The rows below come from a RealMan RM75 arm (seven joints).
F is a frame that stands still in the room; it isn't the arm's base.
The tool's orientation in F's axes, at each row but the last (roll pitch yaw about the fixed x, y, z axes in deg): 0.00 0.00 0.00; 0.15 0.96 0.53; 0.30 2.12 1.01; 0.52 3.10 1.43; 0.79 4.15 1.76; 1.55 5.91 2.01; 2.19 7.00 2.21; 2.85 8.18 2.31; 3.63 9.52 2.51
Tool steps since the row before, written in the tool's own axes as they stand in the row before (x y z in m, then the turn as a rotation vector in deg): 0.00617 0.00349 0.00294 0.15 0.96 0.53; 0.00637 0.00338 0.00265 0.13 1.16 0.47; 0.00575 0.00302 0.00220 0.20 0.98 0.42; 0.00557 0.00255 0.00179 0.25 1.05 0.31; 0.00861 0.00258 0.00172 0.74 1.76 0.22; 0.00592 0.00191 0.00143 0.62 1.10 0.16; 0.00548 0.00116 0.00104 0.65 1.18 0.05; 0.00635 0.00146 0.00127 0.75 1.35 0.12; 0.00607 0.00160 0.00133 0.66 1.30 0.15
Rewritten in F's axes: 0.00617 0.00349 0.00294 0.15 0.96 0.53; 0.00638 0.00343 0.00255 0.13 1.16 0.47; 0.00577 0.00311 0.00200 0.20 0.98 0.42; 0.00559 0.00267 0.00151 0.24 1.05 0.31; 0.00863 0.00282 0.00113 0.70 1.78 0.19; 0.00597 0.00208 0.00086 0.60 1.12 0.12; 0.00552 0.00133 0.00041 0.61 1.20 0.02; 0.00641 0.00165 0.00042 0.71 1.37 0.08; 0.00615 0.00178 0.00041 0.63 1.32 0.12
